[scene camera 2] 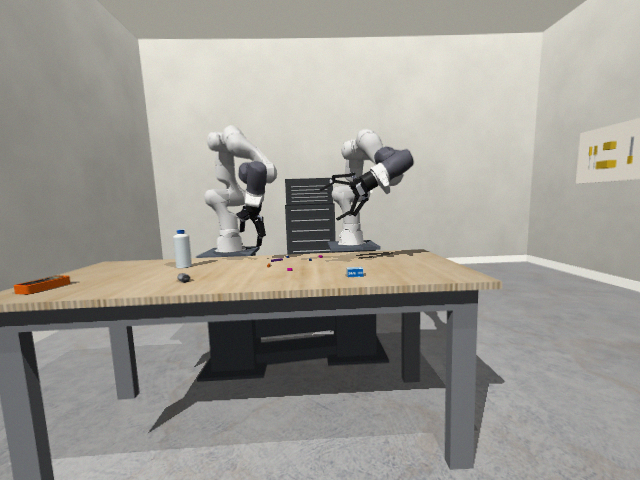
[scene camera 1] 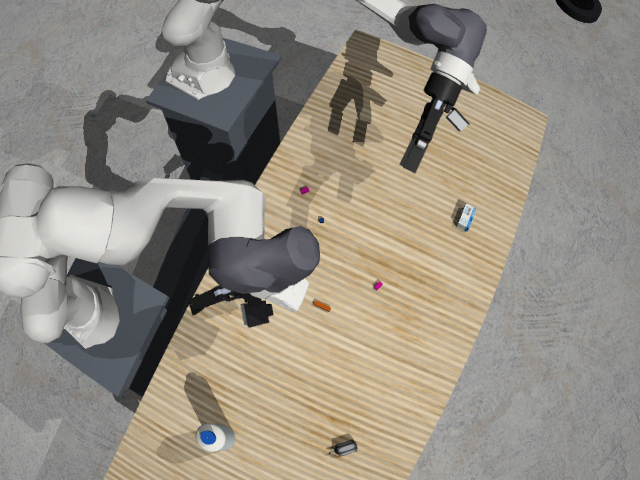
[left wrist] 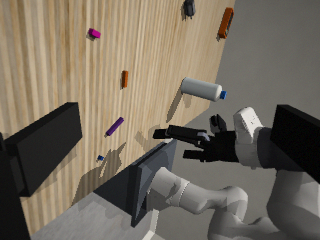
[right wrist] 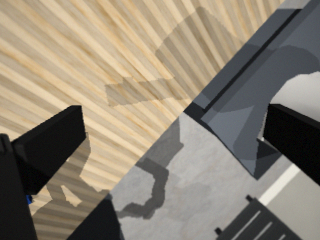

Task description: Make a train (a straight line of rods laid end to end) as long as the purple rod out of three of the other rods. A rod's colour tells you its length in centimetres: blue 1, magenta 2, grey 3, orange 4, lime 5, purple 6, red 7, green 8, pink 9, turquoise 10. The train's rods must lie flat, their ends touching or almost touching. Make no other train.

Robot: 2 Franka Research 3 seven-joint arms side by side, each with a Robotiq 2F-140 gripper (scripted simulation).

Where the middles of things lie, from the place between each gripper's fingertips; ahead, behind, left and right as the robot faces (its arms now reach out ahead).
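Labels:
Measured from the white bottle (left wrist: 198,88), my right hand (scene camera 1: 220,302) is 30 mm above it, 310 mm to the left of it and 90 mm short of it. I see that the white bottle is 19 cm below my left hand (scene camera 1: 406,169), 21 cm behind it and 68 cm to the right of it. So, going by its middle, the white bottle is nearer to my right hand than to my left hand.

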